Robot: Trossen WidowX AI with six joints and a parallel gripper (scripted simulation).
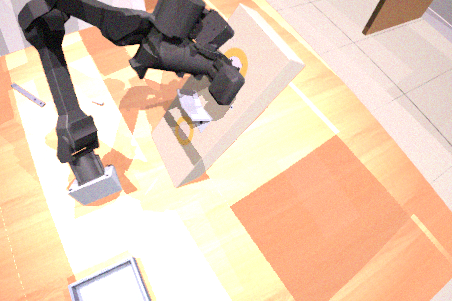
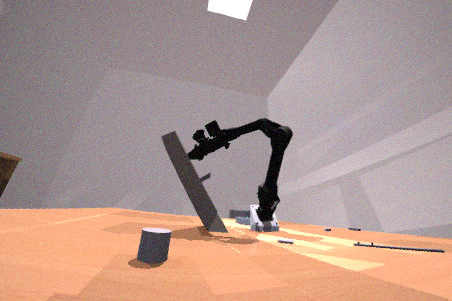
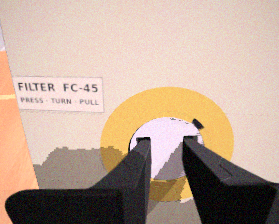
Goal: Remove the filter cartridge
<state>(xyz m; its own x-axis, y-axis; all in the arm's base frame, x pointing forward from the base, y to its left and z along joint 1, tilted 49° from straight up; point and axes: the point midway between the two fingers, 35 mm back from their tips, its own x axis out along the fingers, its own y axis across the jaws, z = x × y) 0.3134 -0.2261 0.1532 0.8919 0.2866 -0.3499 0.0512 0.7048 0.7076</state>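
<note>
The pale round filter cartridge lies 10 mm ahead of my gripper tip and 10 mm below it. The rest, counted from my gripper tip: small pale pin (280 mm behind, 300 mm to the left, 270 mm below); then grey tray (450 mm behind, 240 mm to the right, 260 mm below).
</note>
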